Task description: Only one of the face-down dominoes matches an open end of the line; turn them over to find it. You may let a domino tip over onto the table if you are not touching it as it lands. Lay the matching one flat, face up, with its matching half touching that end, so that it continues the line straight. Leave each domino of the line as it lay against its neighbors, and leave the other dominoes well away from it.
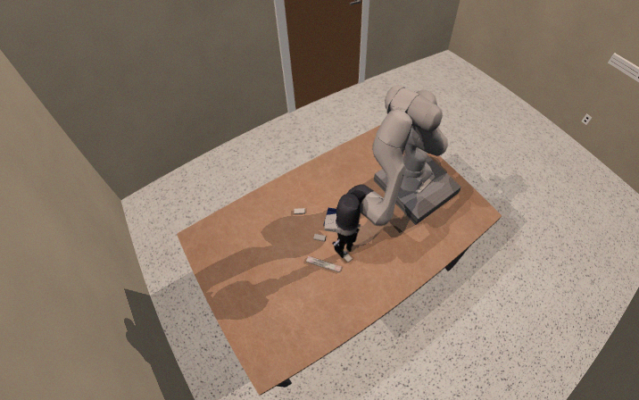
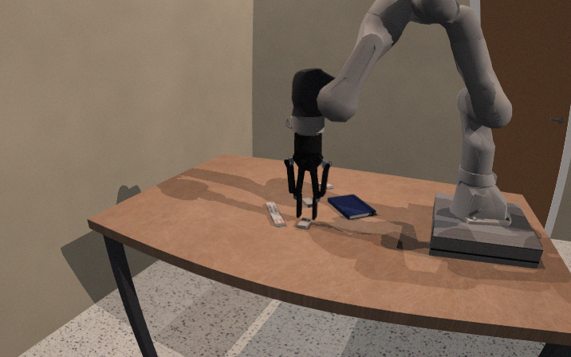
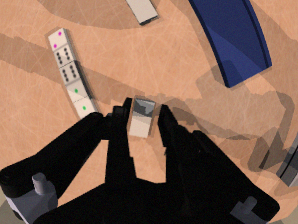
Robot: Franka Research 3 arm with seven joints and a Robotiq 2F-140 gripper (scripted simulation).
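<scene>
Now: hand 2 cm to the right of the domino and 5 cm above it. The rest, counted from my hand: dark blue book (9 cm behind, 16 cm to the right, 4 cm below).
</scene>
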